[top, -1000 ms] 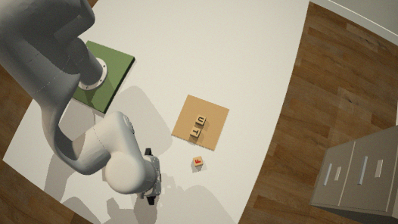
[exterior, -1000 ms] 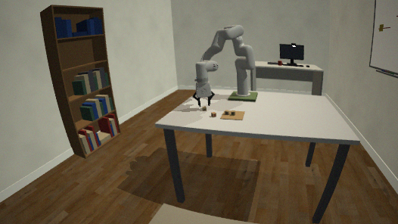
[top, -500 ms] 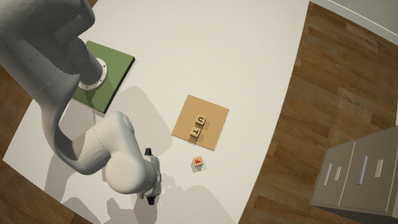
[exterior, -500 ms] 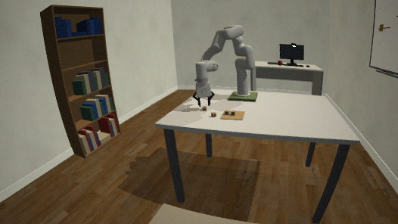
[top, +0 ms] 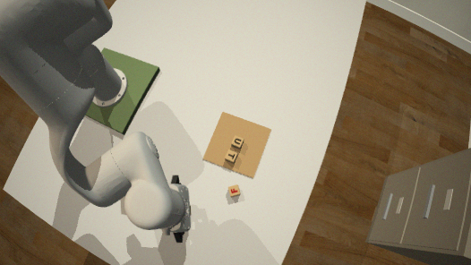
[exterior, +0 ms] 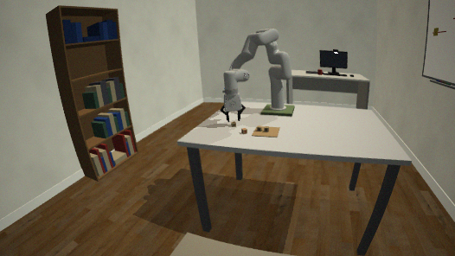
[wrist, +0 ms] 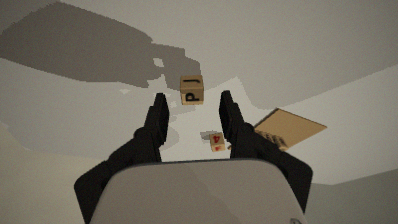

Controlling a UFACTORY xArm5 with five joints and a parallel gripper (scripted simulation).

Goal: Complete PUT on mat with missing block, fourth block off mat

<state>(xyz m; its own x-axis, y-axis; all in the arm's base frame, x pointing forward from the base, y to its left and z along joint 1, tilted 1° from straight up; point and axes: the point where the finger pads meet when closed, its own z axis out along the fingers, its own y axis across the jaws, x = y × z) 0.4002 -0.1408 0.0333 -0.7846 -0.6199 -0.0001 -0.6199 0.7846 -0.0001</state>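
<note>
The wooden block lies 40 mm below my hand. The rest, counted from my hand: mat: 220 mm to the left, 50 mm below, 10 mm ahead; F block: 110 mm to the left, 70 mm ahead, 40 mm below.
</note>
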